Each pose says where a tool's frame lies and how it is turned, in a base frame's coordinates. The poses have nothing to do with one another.
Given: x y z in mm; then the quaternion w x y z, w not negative.
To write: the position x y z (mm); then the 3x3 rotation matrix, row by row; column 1 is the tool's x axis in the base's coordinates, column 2 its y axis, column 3 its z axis. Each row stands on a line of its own. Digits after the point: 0 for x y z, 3 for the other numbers.
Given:
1: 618 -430 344 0.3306 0.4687 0.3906 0.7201
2: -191 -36 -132 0.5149 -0.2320 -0.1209 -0.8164
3: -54 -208 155 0.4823 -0.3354 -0.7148 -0.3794
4: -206 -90 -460 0.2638 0.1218 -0.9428 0.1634
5: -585 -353 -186 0.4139 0.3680 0.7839 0.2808
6: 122 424 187 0.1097 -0.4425 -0.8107 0.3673
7: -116 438 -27 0.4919 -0.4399 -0.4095 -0.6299
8: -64 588 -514 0.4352 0.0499 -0.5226 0.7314
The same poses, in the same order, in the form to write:
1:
618 -430 344
-0.342 -0.110 0.933
0.842 -0.476 0.253
0.417 0.872 0.256

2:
-191 -36 -132
-0.362 0.897 0.254
-0.785 -0.441 0.436
0.503 -0.042 0.863

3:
-54 -208 155
-0.310 0.845 -0.435
0.114 0.487 0.866
0.944 0.219 -0.247

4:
-206 -90 -460
-0.831 -0.316 -0.458
-0.143 0.917 -0.372
0.537 -0.244 -0.807

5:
-585 -353 -186
-0.387 0.344 0.856
0.809 0.571 0.136
-0.442 0.745 -0.500

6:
122 424 187
-0.584 0.637 -0.503
0.798 0.339 -0.498
-0.147 -0.693 -0.706

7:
-116 438 -27
-0.129 0.980 0.151
-0.259 -0.181 0.949
0.957 0.083 0.278

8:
-64 588 -514
-0.616 -0.689 -0.382
0.584 -0.075 -0.808
0.528 -0.721 0.449

